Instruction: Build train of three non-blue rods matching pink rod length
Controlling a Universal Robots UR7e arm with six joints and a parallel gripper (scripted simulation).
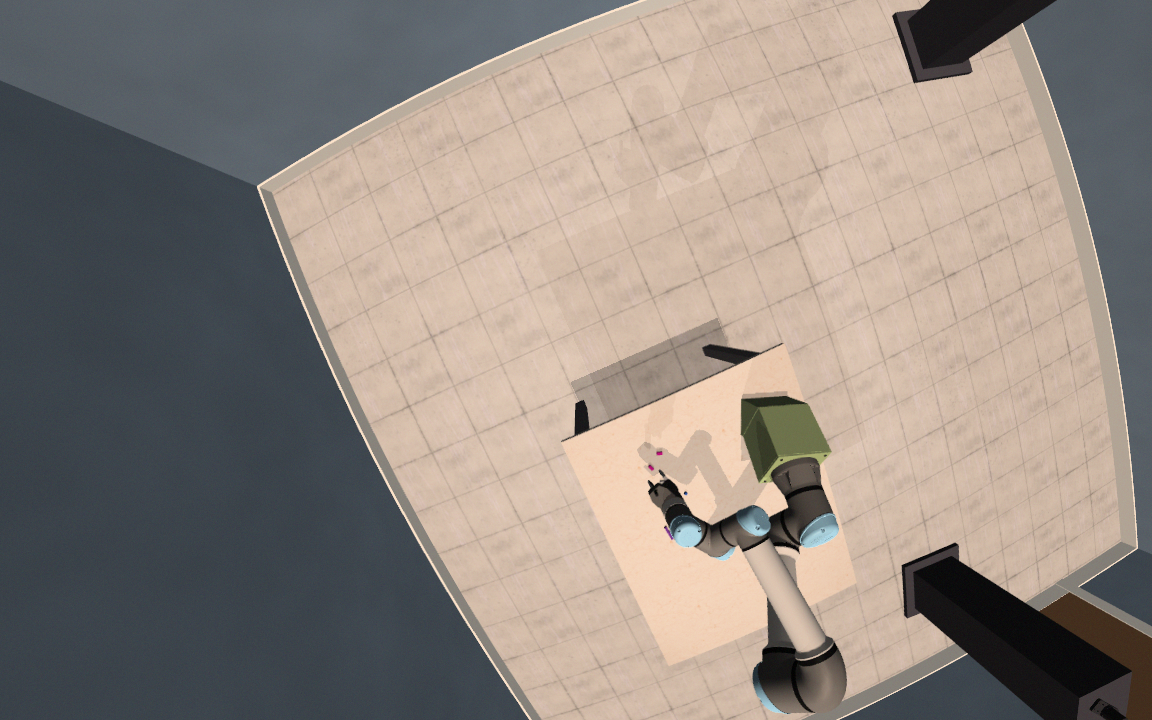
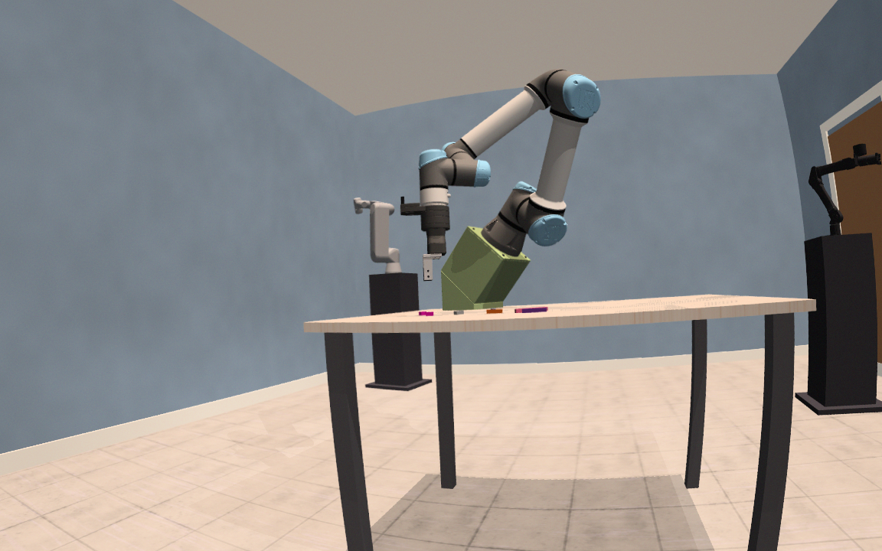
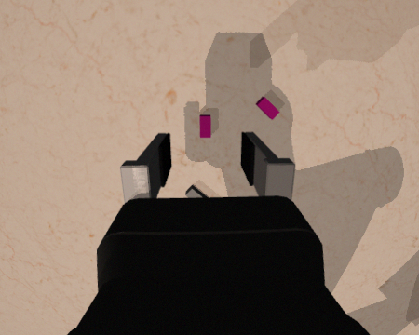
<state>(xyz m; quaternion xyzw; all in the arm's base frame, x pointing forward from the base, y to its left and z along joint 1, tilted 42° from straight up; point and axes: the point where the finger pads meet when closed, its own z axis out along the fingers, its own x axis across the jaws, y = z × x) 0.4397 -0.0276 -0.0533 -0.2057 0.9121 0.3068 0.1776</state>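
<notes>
My gripper is now 3 cm past the grey rod, 7 cm to the right of it and 10 cm above it. Also, from my hand: orange rod 4 cm behind, 16 cm to the left, 10 cm below; then small blue rod 10 cm behind, 14 cm to the left, 10 cm below; then pink rod 4 cm behind, 26 cm to the left, 10 cm below.
</notes>
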